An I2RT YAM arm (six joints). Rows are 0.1 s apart.
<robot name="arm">
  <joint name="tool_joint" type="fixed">
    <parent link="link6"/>
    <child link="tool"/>
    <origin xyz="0 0 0" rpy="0 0 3.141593"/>
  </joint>
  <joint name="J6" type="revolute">
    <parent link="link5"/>
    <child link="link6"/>
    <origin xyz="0 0.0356 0.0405" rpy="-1.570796 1.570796 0"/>
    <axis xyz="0 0 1"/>
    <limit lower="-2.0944" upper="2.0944"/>
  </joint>
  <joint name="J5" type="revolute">
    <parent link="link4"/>
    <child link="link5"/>
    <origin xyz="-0.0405 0.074 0.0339" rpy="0 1.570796 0"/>
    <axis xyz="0 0 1"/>
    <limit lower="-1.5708" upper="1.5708"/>
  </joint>
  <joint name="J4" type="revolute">
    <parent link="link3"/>
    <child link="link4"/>
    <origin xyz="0.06 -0.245 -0.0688" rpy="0 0 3.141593"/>
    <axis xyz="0 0 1"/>
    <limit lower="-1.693" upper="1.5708"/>
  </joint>
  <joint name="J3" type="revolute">
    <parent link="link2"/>
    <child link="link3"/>
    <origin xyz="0 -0.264 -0.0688" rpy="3.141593 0 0"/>
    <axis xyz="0 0 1"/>
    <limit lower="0" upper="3.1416"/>
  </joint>
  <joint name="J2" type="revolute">
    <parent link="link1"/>
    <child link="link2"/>
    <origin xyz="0.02 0.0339 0.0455" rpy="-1.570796 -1.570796 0"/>
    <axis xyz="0 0 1"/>
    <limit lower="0" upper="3.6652"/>
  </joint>
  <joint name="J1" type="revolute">
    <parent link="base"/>
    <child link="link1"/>
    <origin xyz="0 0 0.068" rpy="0 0 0"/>
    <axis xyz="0 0 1"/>
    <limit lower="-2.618" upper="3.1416"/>
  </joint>
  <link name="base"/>
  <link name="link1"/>
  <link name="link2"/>
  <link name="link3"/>
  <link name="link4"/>
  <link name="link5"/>
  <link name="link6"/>
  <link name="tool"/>
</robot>
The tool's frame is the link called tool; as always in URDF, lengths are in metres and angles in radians.
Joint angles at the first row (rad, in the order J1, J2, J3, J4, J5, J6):
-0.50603 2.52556 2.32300 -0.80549 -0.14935 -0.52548
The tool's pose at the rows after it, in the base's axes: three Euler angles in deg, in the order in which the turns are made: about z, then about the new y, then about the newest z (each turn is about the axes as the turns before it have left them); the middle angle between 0 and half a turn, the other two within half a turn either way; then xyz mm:
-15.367 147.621 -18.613 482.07 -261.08 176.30
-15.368 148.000 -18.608 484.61 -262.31 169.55
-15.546 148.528 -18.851 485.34 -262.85 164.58
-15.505 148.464 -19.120 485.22 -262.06 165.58
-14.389 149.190 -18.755 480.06 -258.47 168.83
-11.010 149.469 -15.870 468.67 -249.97 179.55
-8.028 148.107 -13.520 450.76 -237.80 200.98
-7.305 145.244 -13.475 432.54 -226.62 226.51
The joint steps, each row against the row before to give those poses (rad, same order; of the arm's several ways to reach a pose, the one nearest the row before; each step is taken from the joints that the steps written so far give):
0.00153 0.02170 0.01592 -0.00452 0.02366 0.00000
0.00037 0.02330 0.01840 -0.00158 0.00152 -0.00039
0.00001 0.01183 0.00458 -0.00153 0.00343 -0.00267
0.00115 -0.00420 -0.00420 0.00116 0.00001 -0.00418
0.00076 -0.03391 -0.04763 -0.00080 -0.00687 -0.01144
0.00190 -0.08165 -0.10571 0.01224 -0.02709 -0.00040
0.00192 -0.12781 -0.14533 0.03316 -0.03165 0.00079
0.00075 -0.12702 -0.12246 0.04198 -0.02138 -0.00003

